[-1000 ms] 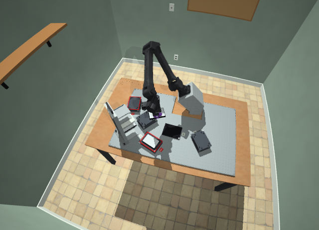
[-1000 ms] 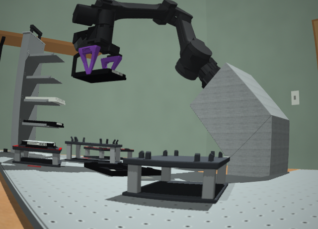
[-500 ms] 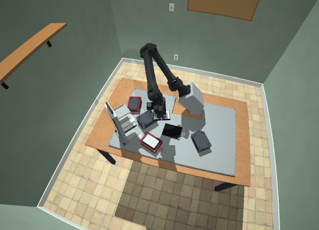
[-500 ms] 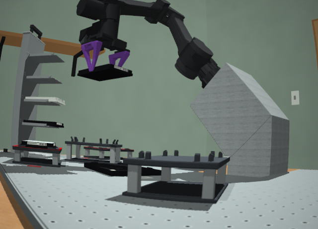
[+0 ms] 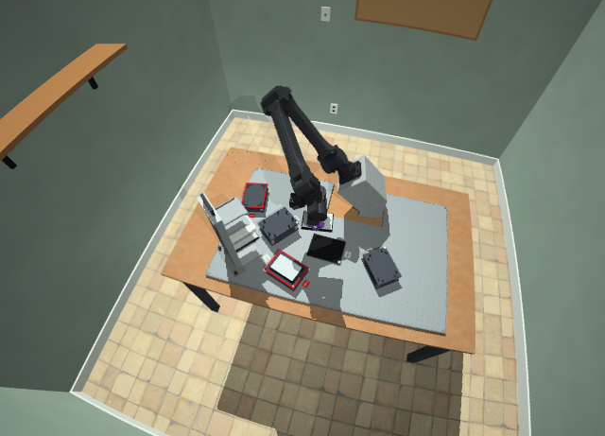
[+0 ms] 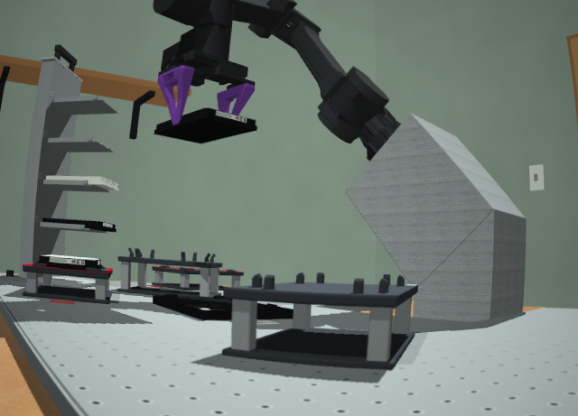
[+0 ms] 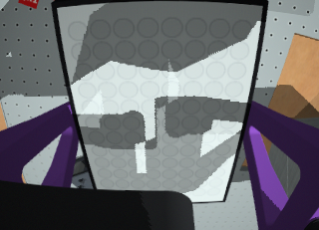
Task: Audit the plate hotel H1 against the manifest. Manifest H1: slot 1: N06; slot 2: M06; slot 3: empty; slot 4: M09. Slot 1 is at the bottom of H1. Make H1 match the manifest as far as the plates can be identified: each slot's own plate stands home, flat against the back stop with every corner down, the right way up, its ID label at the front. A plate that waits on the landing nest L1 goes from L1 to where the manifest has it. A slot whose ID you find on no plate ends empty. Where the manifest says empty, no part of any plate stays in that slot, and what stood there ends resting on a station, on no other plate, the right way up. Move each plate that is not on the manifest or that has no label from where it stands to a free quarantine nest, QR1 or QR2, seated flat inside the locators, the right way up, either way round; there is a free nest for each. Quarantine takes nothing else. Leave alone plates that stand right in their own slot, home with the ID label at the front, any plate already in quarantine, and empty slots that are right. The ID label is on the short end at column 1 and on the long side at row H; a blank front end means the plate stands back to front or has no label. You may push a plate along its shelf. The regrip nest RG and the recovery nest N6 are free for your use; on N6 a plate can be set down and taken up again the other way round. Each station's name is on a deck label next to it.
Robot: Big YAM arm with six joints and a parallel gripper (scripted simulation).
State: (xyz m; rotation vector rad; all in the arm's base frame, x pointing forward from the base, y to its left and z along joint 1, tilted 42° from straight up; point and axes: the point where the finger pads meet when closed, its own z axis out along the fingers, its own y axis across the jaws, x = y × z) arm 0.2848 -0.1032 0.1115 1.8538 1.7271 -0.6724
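Now: hand 6 cm to the right of the flat black nest and 24 cm above it. Round my hand: regrip nest (9 cm behind, 19 cm to the right, 19 cm below); then RG deck label (16 cm behind, 11 cm to the right, 25 cm below); then N6 deck label (3 cm ahead, 16 cm to the left, 25 cm below).
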